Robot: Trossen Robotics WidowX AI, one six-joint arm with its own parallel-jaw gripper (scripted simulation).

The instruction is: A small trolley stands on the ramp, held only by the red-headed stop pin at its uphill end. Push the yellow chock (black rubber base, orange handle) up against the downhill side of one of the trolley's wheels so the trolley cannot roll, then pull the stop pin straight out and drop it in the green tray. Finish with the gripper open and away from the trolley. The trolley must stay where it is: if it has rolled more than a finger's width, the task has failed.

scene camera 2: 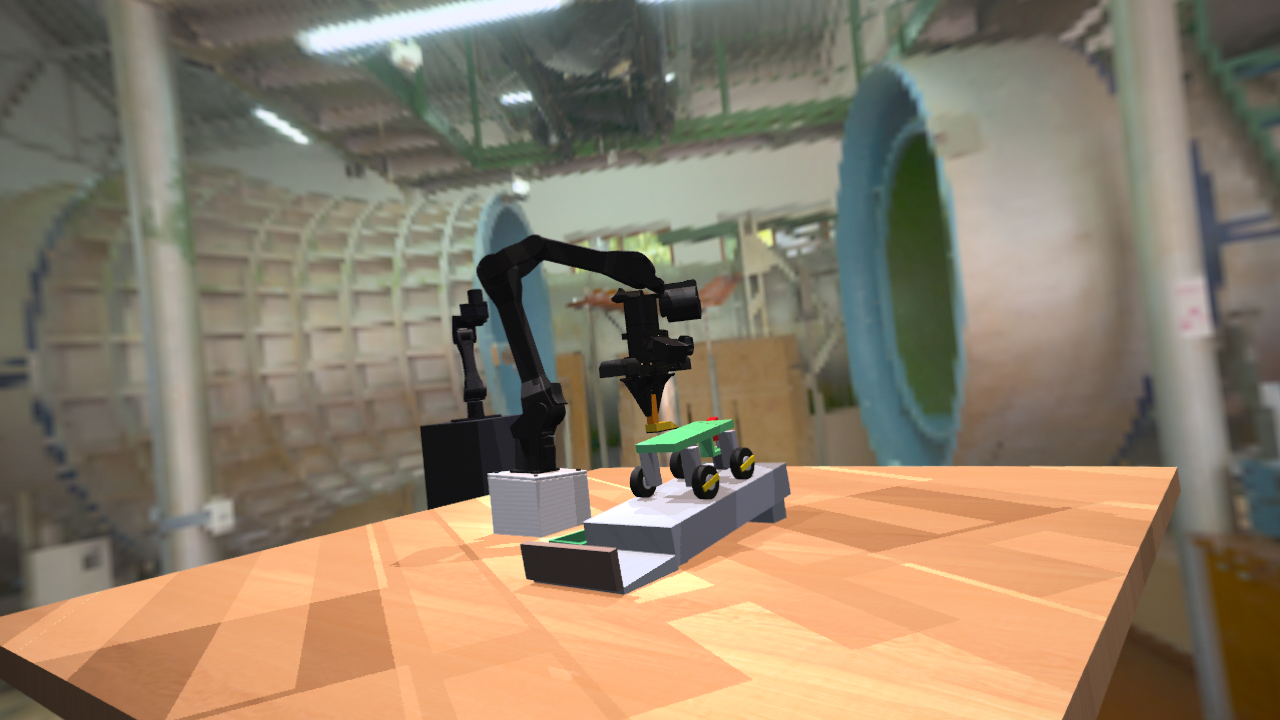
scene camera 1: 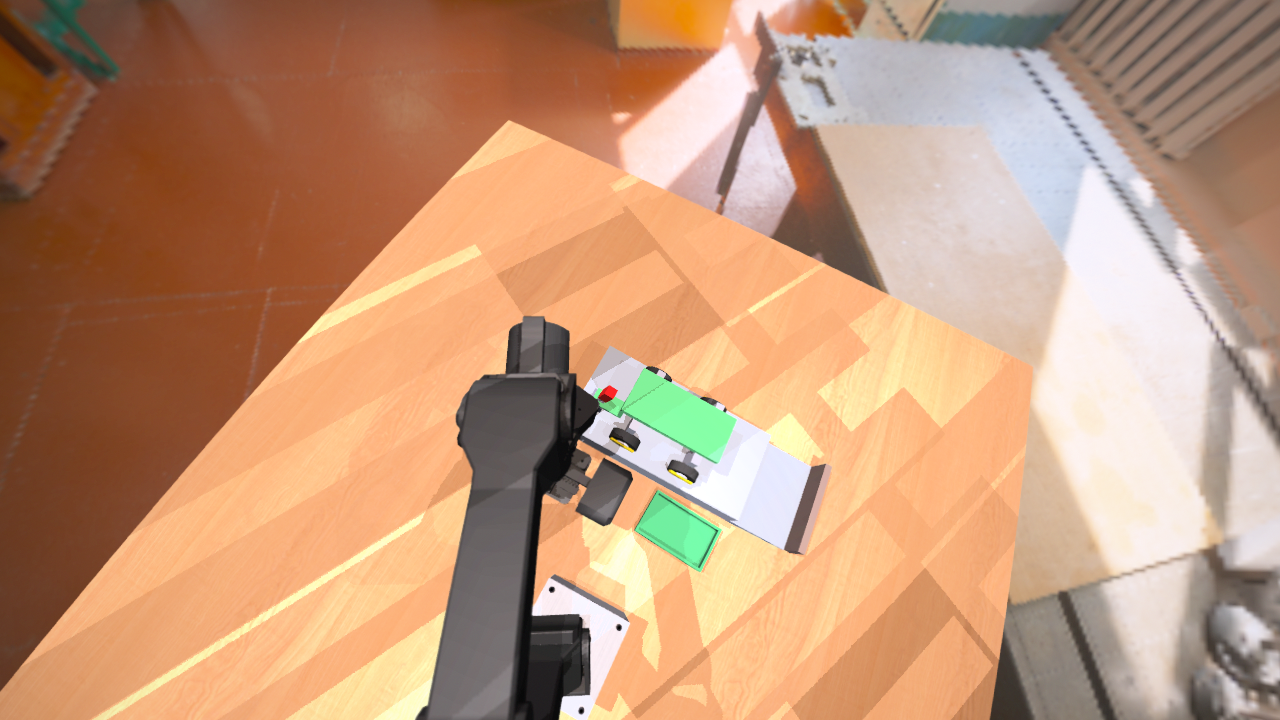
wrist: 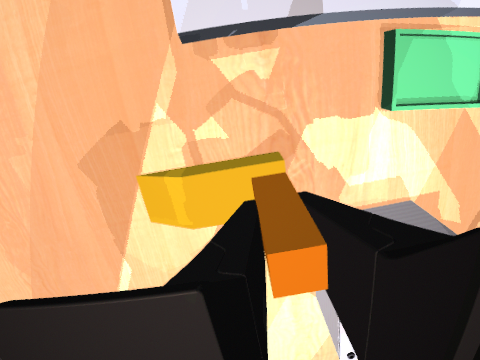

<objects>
gripper: holds a yellow chock (wrist: pixel 193 197)
</objects>
